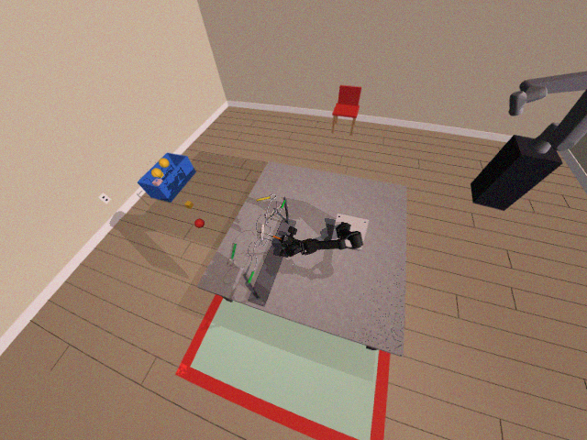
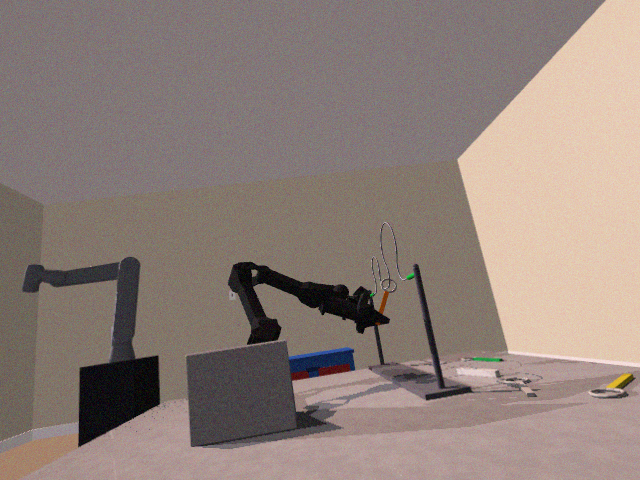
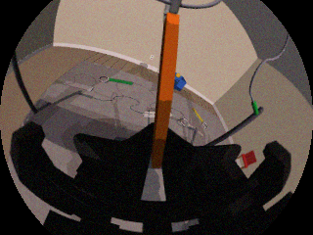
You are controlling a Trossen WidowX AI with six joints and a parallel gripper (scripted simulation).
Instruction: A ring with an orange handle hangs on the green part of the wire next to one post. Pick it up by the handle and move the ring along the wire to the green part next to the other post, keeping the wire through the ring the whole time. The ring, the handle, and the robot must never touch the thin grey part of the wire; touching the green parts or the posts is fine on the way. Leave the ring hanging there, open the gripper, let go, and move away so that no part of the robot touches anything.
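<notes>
Now: the orange-handled ring 1 cm ahead of my gripper tip, 3 cm to the left of it and 8 cm above it.
</notes>
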